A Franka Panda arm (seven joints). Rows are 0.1 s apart.
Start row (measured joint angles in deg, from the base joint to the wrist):
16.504, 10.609, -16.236, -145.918, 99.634, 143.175, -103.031
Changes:
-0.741, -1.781, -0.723, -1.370, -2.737, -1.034, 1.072
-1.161, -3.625, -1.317, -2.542, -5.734, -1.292, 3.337
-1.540, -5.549, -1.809, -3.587, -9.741, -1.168, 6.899
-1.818, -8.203, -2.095, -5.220, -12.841, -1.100, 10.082
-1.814, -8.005, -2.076, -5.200, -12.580, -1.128, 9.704
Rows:
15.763, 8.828, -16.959, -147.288, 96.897, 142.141, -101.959
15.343, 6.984, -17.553, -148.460, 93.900, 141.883, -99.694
14.964, 5.060, -18.045, -149.505, 89.893, 142.007, -96.132
14.686, 2.406, -18.331, -151.138, 86.793, 142.075, -92.949
14.690, 2.604, -18.312, -151.118, 87.054, 142.047, -93.327

